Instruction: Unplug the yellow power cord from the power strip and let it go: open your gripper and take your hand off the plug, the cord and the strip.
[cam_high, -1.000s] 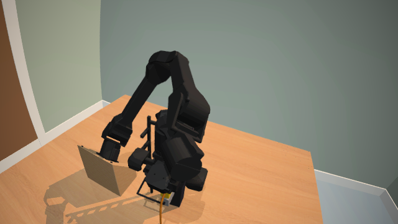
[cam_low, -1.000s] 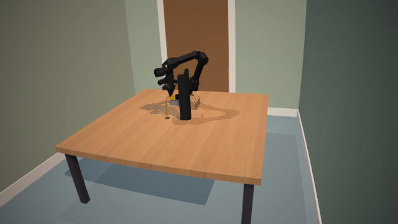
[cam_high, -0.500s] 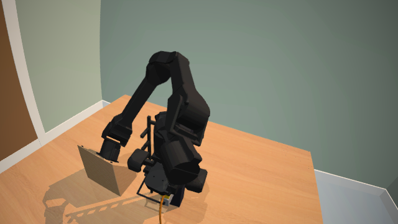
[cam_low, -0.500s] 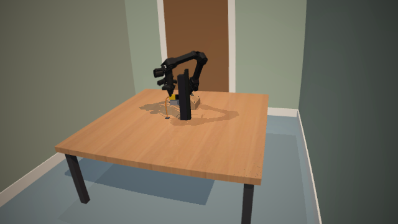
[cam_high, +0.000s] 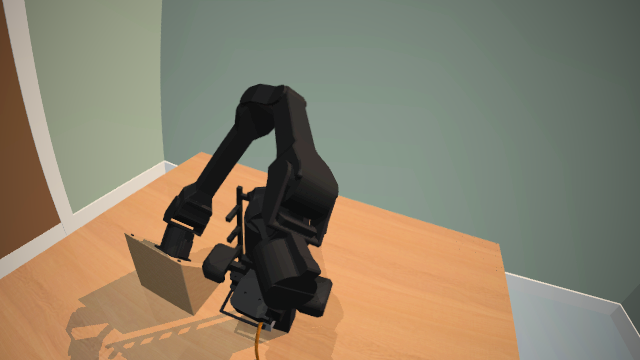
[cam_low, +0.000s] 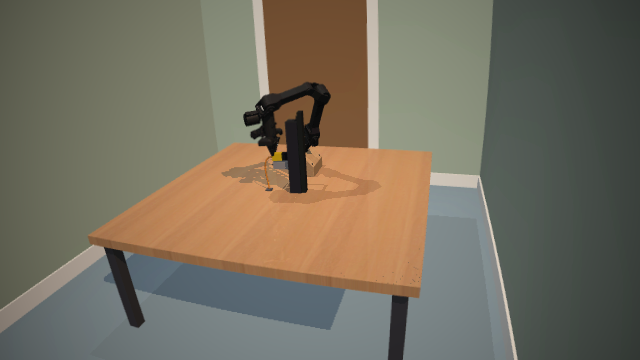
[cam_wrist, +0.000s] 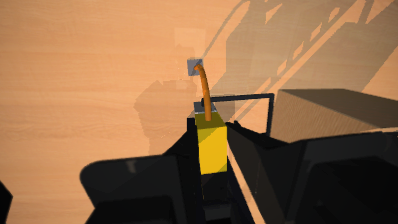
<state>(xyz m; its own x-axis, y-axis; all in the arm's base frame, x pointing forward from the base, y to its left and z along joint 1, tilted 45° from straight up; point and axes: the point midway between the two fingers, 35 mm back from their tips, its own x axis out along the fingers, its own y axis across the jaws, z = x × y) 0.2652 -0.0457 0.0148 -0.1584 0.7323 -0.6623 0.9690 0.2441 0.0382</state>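
Right now my gripper tip is 30 mm to the right of the yellow plug and 10 mm past it.
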